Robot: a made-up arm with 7 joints.
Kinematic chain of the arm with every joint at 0, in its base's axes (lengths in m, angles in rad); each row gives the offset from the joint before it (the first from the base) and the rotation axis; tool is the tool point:
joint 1: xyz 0 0 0.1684 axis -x
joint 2: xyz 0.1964 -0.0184 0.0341 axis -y
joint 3: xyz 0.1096 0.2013 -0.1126 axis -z
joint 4: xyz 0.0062 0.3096 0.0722 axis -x
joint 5: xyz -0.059 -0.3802 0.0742 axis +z
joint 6: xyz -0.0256 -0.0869 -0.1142 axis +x
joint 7: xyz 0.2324 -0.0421 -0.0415 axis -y
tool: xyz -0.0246 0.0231 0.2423
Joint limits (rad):
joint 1: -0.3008..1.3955
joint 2: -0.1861..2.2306
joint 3: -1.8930..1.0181
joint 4: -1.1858..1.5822
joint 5: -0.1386..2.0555
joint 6: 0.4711..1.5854
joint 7: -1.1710..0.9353
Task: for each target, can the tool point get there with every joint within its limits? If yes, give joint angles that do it. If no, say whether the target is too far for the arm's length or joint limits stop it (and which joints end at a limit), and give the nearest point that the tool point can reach.
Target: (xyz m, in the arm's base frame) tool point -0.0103 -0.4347 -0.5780
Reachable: no: joint limits stop it (at a limit: joint 2, joint 4, joint 5, joint 6) | nearest point 0.0349 -0.3862 -0.4947 | short by 0.106 m
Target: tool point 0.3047 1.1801 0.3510
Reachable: no: joint limits stop it (at a limit: joint 4, joint 5) | nearest point 0.2791 0.9116 0.3094 | short by 0.273 m
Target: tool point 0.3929 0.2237 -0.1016
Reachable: yes | joints 0.6808 0.2499 -1.1531 -0.5710 1.5205 0.7691 0.4237
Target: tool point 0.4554 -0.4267 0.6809
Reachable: no: joint limits stop it (at a limit: joint 1, joint 2, joint 3, joint 7) | nearest point 0.4373 -0.2929 0.6629 | short by 0.136 m
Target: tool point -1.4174 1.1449 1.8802
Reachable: no: too far | nearest point -0.3522 0.4082 0.7787 | short by 1.700 m
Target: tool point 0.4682 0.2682 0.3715
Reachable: yes | joints 0.0484 0.3393 0.0323 0.3062 1.5602 0.9956 0.2233
